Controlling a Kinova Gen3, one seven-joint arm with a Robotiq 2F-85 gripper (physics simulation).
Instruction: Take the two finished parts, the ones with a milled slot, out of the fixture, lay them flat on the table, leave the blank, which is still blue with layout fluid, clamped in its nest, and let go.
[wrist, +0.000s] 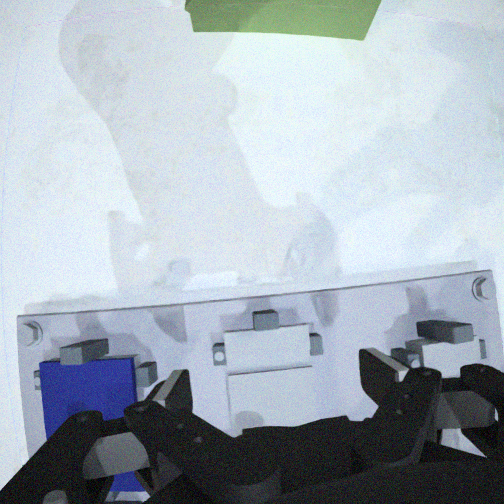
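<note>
A pale grey fixture plate (260, 320) lies across the lower part of the wrist view. Its left nest holds the blue blank (87, 395) under a grey clamp (83, 351). The middle nest holds a pale part with a milled slot (268, 370), standing upright. The right nest holds another pale part (445, 356), half hidden by my right finger. My gripper (277, 380) is open and empty. Its two black fingers straddle the middle part, one on each side, not touching it.
A green block (282, 17) lies on the white table at the top edge. The arm's shadow falls across the table beyond the fixture. Small grey stops and corner bolts (481, 288) sit on the plate.
</note>
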